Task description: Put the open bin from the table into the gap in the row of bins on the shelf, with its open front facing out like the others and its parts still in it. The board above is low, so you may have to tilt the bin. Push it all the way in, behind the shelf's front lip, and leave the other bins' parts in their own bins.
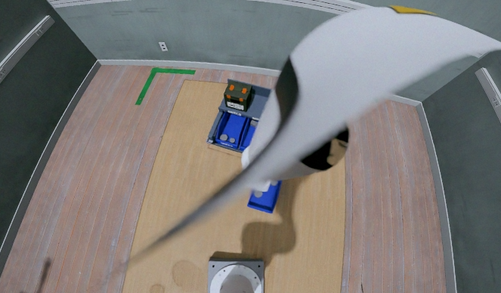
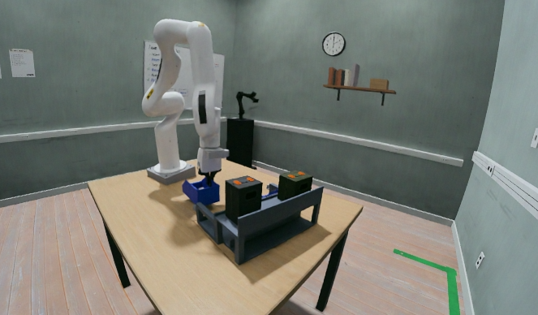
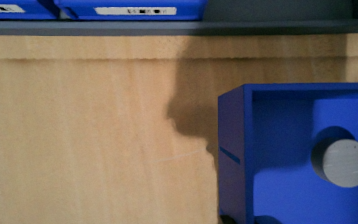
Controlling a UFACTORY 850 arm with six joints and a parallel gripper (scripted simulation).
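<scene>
Right now the blue bin is 5 cm to the right of my hand, 2 cm below it and 1 cm behind it. Also, from my hand: shelf (26 cm ahead, 5 cm to the left, 3 cm below); grey cylinder part (8 cm to the right, 5 cm below, 3 cm ahead).
</scene>
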